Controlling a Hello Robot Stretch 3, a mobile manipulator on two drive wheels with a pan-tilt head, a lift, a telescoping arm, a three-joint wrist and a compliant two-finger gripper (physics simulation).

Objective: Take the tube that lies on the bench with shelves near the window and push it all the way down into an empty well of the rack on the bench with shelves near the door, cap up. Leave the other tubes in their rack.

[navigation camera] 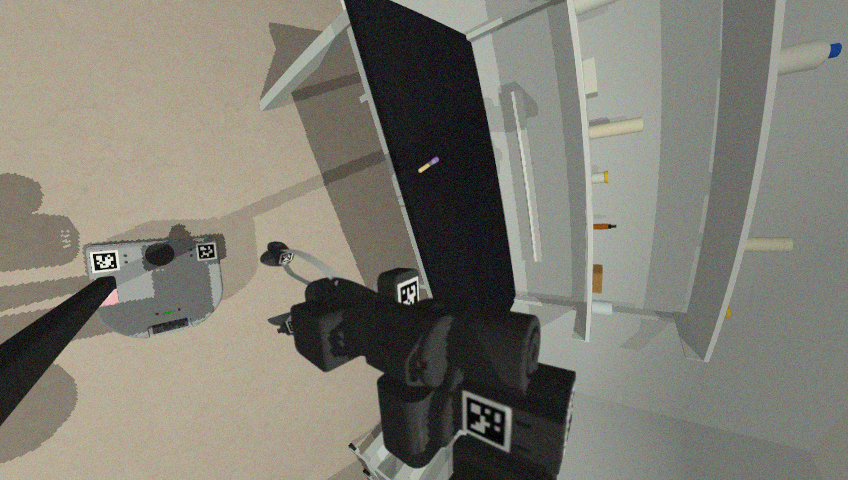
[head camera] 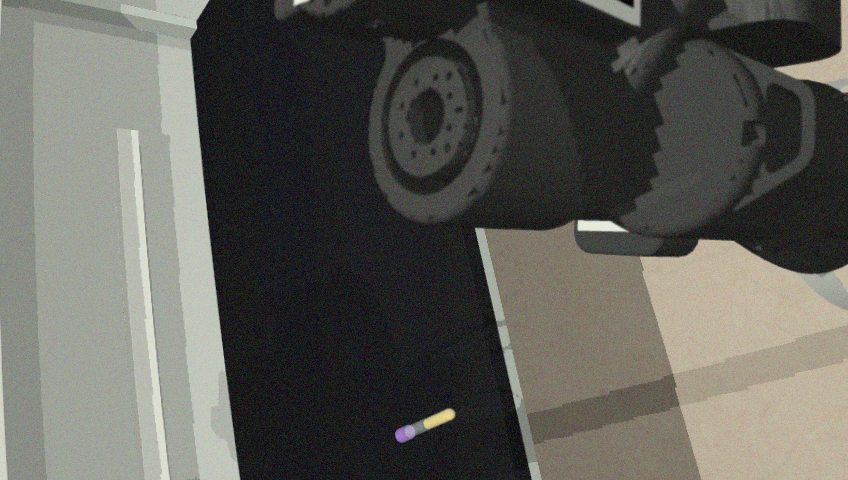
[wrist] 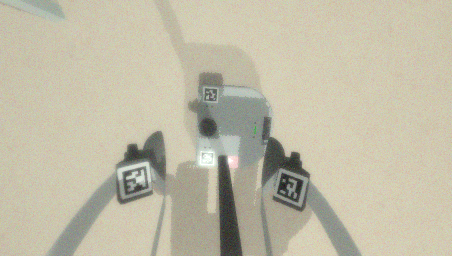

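Pixels of known places: gripper, fingertip midpoint: (navigation camera: pixel 274 285); robot's base, origin of the base link: (navigation camera: pixel 160 253).
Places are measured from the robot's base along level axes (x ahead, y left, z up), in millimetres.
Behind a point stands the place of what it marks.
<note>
The tube (head camera: pixel 425 423) {z 779, x 241, y -638 mm} (navigation camera: pixel 428 165) {z 778, x 242, y -637 mm} lies on its side on the black top of a bench (head camera: pixel 327 297) {z 762, x 111, y -904 mm} (navigation camera: pixel 440 95) {z 762, x 529, y -756 mm}. It has a purple cap and yellow contents; the cap points toward the shelf side, the yellow end toward the bench's front edge. My gripper (navigation camera: pixel 278 290) {z 865, x -23, y -125 mm} (wrist: pixel 215 152) {z 865, x -23, y -125 mm} is open and empty. It hangs over the floor beyond the bench's front edge, well away from the tube, pointing back over my base. The rack and the other tubes do not show in these views.
My wrist and arm (navigation camera: pixel 428 350) {z 1163, x -14, y -102 mm} reach across the near end of the bench. Shelves (navigation camera: pixel 587 237) {z 1201, x -26, y -1102 mm} behind the bench hold a cream cylinder (navigation camera: pixel 618 127) {z 1319, x 383, y -1103 mm}, an orange marker (navigation camera: pixel 602 226) {z 1256, x 10, y -1282 mm} and a brown box (navigation camera: pixel 597 278) {z 1239, x -226, y -1276 mm}. My base (navigation camera: pixel 184 291) {z 160, x -130, y -52 mm} (wrist: pixel 240 112) stands on the floor.
</note>
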